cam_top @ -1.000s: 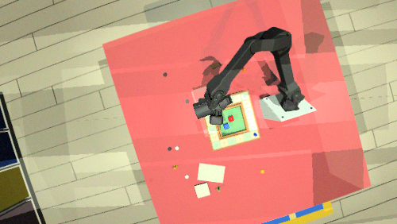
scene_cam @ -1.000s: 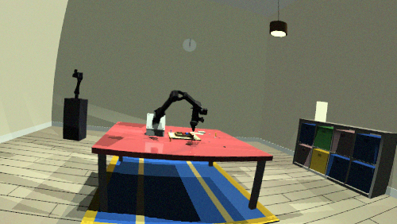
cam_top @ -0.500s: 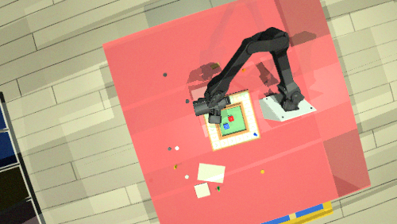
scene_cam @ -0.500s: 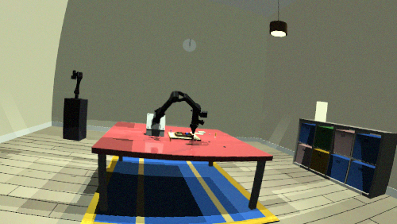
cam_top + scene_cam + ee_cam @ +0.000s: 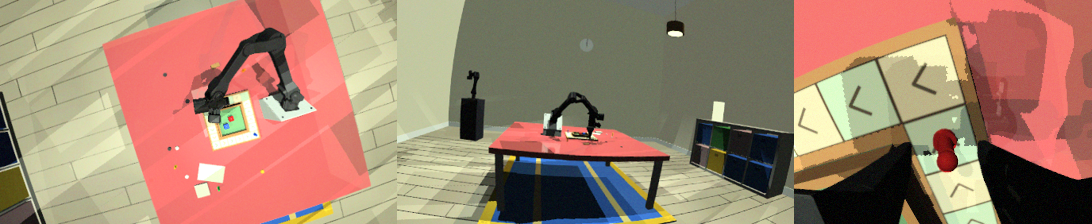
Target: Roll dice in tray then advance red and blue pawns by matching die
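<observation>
Right now the red pawn is right at my gripper tip. From my gripper tip the other things lie so: tan block (5 cm behind, 22 cm to the right, 2 cm below); green tray (8 cm behind, 11 cm to the left, 2 cm below); blue pawn (21 cm behind, 20 cm to the left).
</observation>
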